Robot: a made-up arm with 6 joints. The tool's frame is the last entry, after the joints.
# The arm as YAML. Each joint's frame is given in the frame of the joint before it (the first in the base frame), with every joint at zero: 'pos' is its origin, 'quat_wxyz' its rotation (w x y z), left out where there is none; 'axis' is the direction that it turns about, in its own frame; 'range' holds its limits. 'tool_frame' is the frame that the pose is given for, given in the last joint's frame.
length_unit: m
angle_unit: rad
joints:
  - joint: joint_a
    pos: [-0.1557, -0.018, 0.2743]
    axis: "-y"
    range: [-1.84, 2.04]
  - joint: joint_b
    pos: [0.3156, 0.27, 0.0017]
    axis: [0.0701, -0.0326, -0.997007]
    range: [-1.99, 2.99]
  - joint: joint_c
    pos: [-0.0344, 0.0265, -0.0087]
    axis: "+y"
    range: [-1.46, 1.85]
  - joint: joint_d
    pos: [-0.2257, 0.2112, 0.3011]
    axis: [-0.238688, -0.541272, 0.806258]
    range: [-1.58, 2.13]
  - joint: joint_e
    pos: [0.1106, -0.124, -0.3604]
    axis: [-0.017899, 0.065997, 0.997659]
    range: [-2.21, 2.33]
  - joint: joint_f
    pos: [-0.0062, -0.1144, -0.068]
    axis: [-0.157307, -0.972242, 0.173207]
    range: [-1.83, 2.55]
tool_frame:
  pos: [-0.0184, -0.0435, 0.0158]
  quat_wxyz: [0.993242, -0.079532, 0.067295, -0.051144]
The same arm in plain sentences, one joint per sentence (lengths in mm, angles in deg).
The arm has six revolute joints in a row. What follows holds with every joint at zero, and every direction is one of the base frame's.
The first joint lies 155.7 mm along -x and 18 mm along -y and 274.3 mm along +z from the base frame's origin and turns about -y, from -105.42 to 116.88 deg.
The second joint lies 315.6 mm along +x and 270 mm along +y and 1.7 mm along +z from the first joint and turns about the direction (0.0701, -0.0326, -0.997007), from -114.02 to 171.31 deg.
The third joint lies 34.4 mm along -x and 26.5 mm along +y and 8.7 mm along -z from the second joint and turns about +y, from -83.65 to 106 deg.
The fourth joint lies 225.7 mm along -x and 211.2 mm along +y and 301.1 mm along +z from the third joint and turns about the direction (-0.238688, -0.541272, 0.806258), from -90.53 to 122.04 deg.
The fifth joint lies 110.6 mm along +x and 124 mm along -y and 360.4 mm along -z from the fourth joint and turns about the direction (-0.017899, 0.065997, 0.997659), from -126.62 to 133.5 deg.
The sixth joint lies 6.2 mm along -x and 114.4 mm along -y and 68 mm along -z from the fifth joint and turns about the direction (-0.157307, -0.972242, 0.173207), from -104.85 to 146.1 deg.
The tool frame, which is the frame that the pose is given for, lies 18.4 mm along -x and 43.5 mm along -y and 15.8 mm along +z from the sixth joint; its axes are the base frame's turned by roll -9.57, pitch 7.21 and yaw -6.5 deg (as in URDF: about the fixed x, then y, then z).

